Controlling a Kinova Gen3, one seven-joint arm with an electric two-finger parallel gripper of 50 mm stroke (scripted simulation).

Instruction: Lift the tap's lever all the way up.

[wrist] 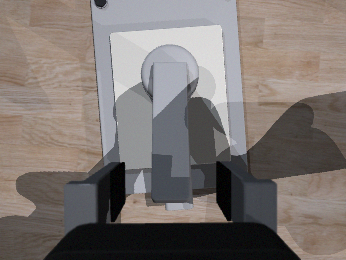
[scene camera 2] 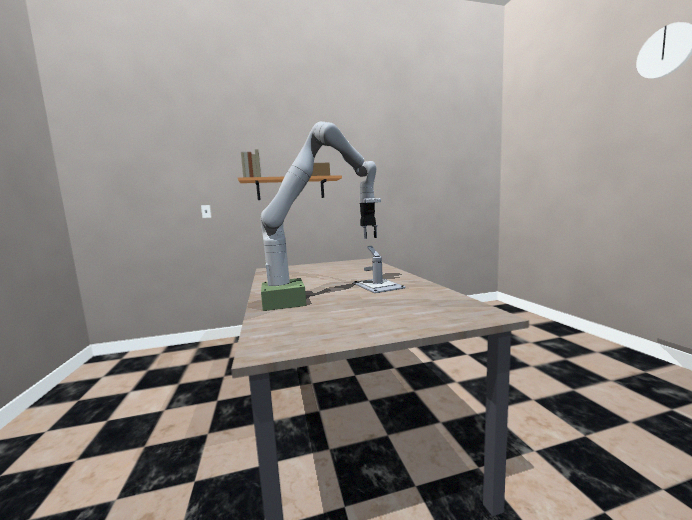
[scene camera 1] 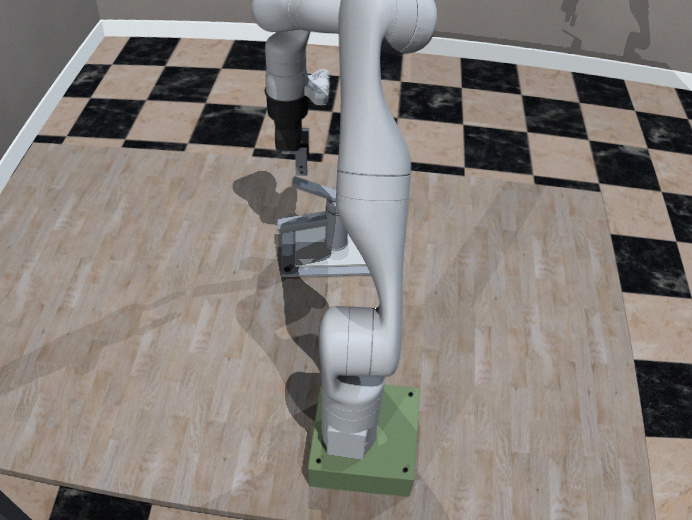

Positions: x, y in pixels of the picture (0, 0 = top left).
Labels:
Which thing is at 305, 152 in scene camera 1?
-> The gripper.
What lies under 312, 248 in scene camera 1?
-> A grey tap.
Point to a grey tap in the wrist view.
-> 209, 141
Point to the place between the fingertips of the gripper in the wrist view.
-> At 170, 182

